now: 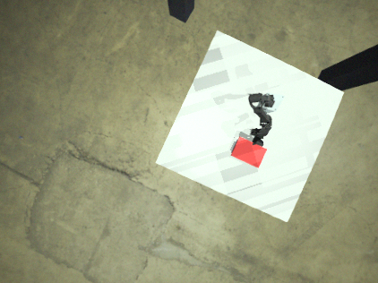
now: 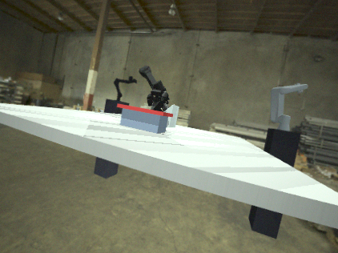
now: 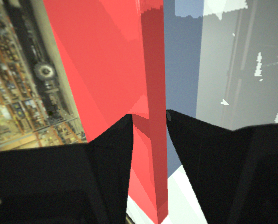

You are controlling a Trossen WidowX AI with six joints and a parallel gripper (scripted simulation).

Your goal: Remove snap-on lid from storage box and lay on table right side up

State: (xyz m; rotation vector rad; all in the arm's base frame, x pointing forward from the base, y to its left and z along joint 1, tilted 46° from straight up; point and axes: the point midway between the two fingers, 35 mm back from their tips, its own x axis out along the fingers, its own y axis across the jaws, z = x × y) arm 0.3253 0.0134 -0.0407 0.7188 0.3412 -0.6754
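Right now my gripper tip is 7 cm short of the red lid and 1 cm to the right of it. Round my gripper tip: storage box (7 cm ahead, 4 cm below, 1 cm to the left).
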